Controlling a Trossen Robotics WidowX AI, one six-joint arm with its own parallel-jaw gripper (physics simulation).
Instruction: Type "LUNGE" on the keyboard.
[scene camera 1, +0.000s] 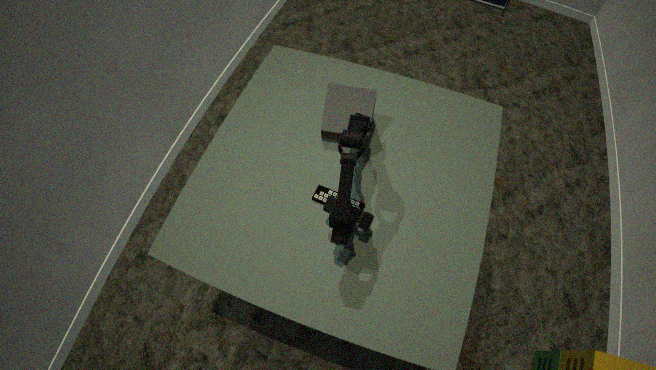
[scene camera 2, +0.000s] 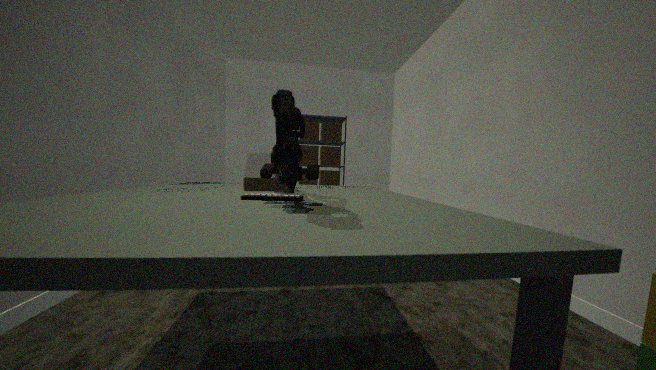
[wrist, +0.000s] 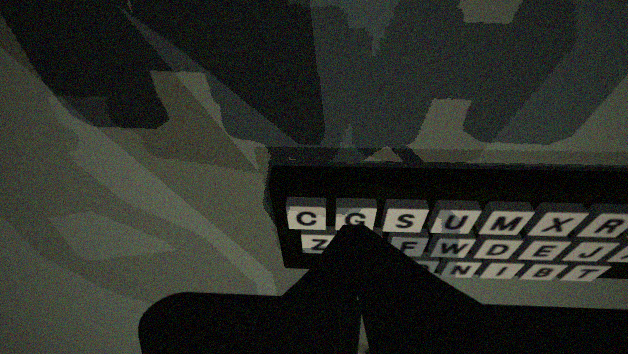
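Pixels of known places: gripper, fingertip midpoint: (scene camera 2: 292, 192) (wrist: 352, 236); arm's base, link origin: (scene camera 1: 360, 122).
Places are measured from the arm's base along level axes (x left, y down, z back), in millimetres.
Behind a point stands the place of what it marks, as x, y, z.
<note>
The black keyboard (scene camera 1: 320, 200) {-23, 90, -370} (scene camera 2: 257, 198) {-3, 98, -377} (wrist: 450, 181) {78, 95, -379} lies on the table, with white keys. In the wrist view my gripper (wrist: 352, 236) {116, 76, -370} (scene camera 2: 292, 189) {116, 76, -370} is shut and empty. Its tip overlaps the lower part of the G key (wrist: 355, 218) {114, 87, -366} in the top row. I cannot tell whether it touches or presses the key. The U key (wrist: 451, 222) {75, 87, -364} is to the right in that row. The E key (wrist: 544, 251) {29, 87, -342} is in the middle row and the N key (wrist: 461, 271) {59, 87, -322} in the bottom row. The key right of Z is hidden behind the fingers. The L key does not show.
The keyboard lies on the pale table (scene camera 1: 240, 150) {-468, 105, -288} (scene camera 2: 450, 235) {449, 104, -740}. A box-like block (scene camera 1: 347, 100) {-83, -52, 48} (scene camera 2: 260, 184) {-79, 73, -64} stands by the arm's base. A shelf unit (scene camera 2: 344, 150) stands against the far wall. Dark shadows of the arm fall over the table and part of the keys.
</note>
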